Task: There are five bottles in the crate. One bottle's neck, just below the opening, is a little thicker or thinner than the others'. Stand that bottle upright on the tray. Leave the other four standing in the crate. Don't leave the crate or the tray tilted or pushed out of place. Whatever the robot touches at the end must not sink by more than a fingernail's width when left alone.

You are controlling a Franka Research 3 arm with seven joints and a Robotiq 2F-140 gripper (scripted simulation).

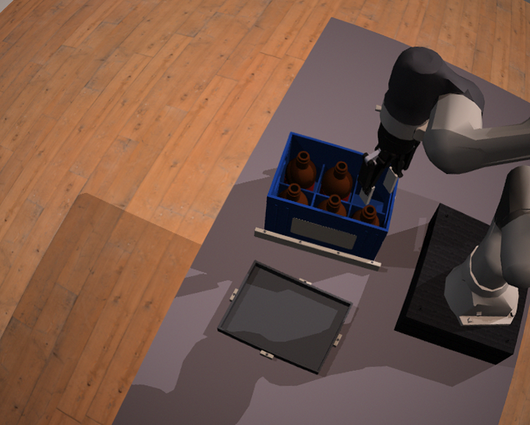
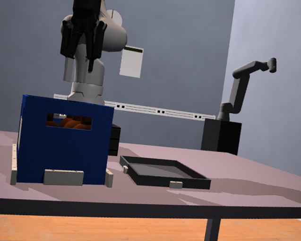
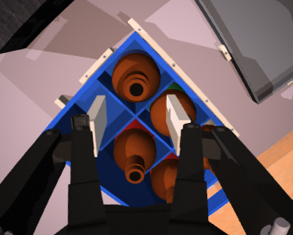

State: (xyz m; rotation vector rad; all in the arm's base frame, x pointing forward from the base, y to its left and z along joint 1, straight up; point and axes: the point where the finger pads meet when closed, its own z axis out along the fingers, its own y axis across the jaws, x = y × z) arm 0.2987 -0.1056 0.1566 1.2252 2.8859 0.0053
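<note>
Now: hand 17 cm above the bottle. From my hand the other things lie so: crate 18 cm below, 8 cm ahead, 5 cm to the right; dark tray 25 cm below, 24 cm to the left, 11 cm ahead.
</note>
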